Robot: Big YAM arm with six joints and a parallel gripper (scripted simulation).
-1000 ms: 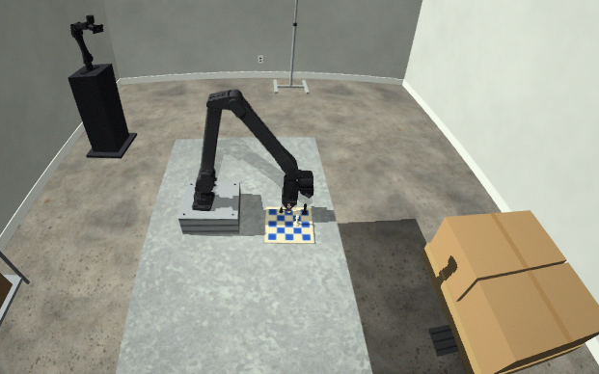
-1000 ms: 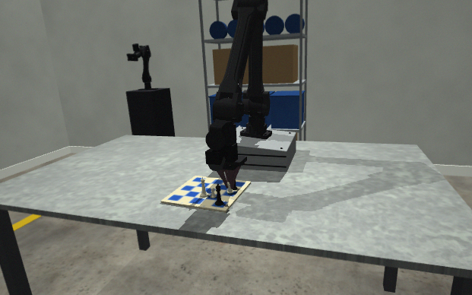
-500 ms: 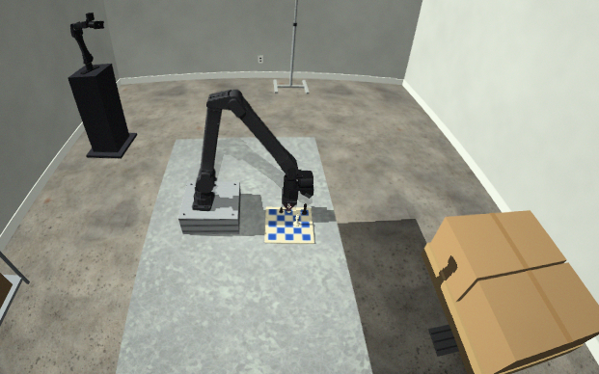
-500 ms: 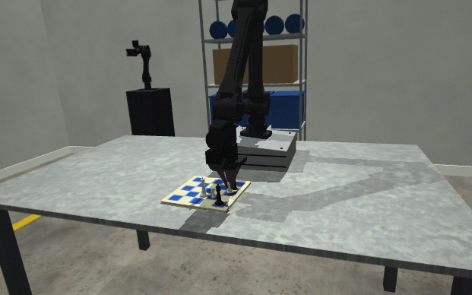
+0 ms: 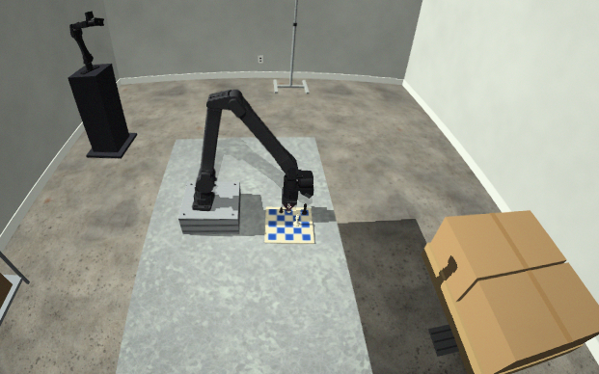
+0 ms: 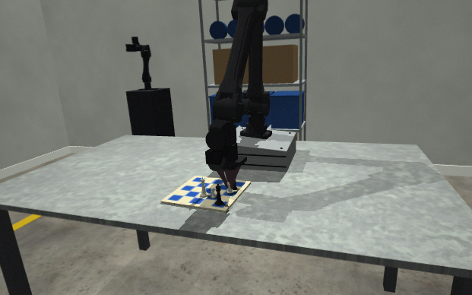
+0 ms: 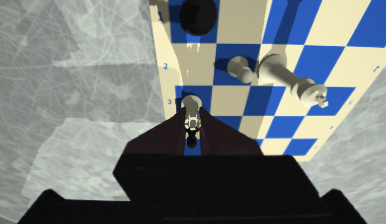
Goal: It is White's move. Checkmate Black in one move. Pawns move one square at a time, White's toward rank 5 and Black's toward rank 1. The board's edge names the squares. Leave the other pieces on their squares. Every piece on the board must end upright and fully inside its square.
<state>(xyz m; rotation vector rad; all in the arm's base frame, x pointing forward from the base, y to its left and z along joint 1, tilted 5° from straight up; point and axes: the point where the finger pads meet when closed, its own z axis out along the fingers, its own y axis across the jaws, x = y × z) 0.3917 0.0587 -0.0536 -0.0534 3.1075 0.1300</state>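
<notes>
Now: the white crowned piece 1 cm below my hand. Also, from my hand: white pawn: 4 cm ahead, 4 cm to the right, 1 cm below; tall black piece: 8 cm ahead; black pawn: 3 cm behind, 1 cm below.
</notes>
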